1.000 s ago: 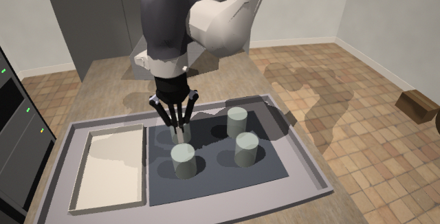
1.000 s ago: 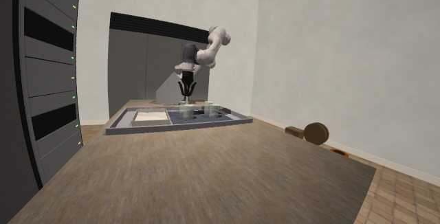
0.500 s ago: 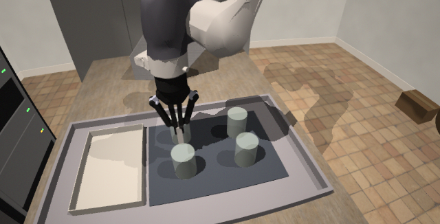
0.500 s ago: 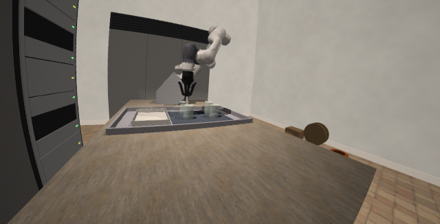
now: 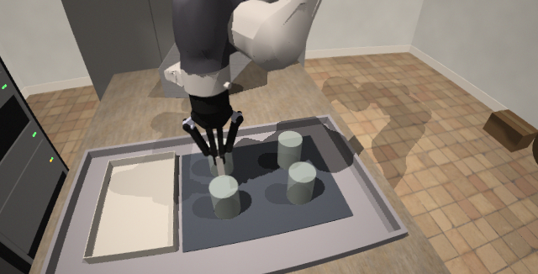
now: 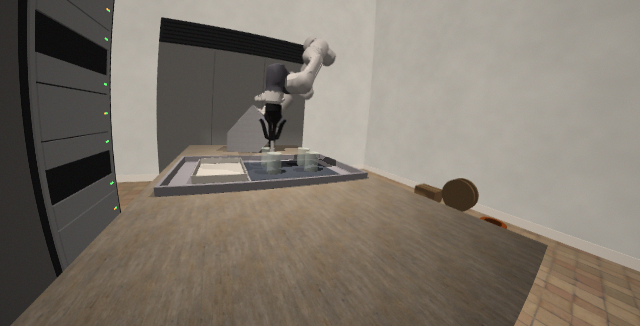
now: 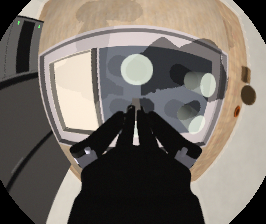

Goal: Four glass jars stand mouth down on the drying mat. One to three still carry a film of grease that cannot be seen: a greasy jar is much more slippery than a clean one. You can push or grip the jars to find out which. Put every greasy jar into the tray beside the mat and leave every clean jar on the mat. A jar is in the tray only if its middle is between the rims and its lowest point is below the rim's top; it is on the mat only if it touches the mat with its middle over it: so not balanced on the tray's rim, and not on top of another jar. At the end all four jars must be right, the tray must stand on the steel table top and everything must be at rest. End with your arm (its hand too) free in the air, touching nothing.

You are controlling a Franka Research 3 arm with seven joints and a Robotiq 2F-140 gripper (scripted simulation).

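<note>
Right now the rimmed steel table top is 1 cm ahead of my hand, 1 cm to the right of it and 11 cm below it. Round my hand: dark drying mat: 2 cm behind, 9 cm to the left, 11 cm below; cream tray: 4 cm ahead, 23 cm to the right, 10 cm below.
</note>
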